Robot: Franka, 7 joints.
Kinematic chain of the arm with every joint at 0, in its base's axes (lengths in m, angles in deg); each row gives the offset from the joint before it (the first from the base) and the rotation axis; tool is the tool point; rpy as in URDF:
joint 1: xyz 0 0 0.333 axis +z
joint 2: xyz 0 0 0 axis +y
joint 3: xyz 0 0 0.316 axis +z
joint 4: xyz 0.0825 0 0 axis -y
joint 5: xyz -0.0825 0 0.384 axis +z
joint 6: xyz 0 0 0 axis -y
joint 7: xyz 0.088 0 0 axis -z
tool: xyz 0 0 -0.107 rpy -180 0 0
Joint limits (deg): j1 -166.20..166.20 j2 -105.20..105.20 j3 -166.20..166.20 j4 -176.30..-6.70 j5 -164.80..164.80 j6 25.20..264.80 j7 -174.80..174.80
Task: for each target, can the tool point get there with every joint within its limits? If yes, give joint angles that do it. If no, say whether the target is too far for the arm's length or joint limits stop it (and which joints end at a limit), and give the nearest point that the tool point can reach.
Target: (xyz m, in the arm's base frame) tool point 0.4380 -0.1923 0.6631
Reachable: yes | joints -49.63 -18.22 32.93 -114.70 -82.02 92.09 119.65
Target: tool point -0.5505 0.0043 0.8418
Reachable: yes | joints -19.75 -59.29 -77.87 -36.96 109.94 53.53 148.37
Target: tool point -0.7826 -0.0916 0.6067
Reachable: yes | joints -0.02 -83.89 -2.72 -25.82 -111.09 100.70 -126.10
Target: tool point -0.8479 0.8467 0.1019
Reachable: no: too far | nearest point -0.5961 0.5952 0.1705 | short by 0.362 m
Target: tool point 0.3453 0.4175 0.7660
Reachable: yes | joints -12.36 -16.55 49.58 -93.56 59.68 122.28 42.52
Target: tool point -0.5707 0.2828 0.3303
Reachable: yes | joints 7.54 -29.43 140.42 -98.33 16.68 109.72 132.71
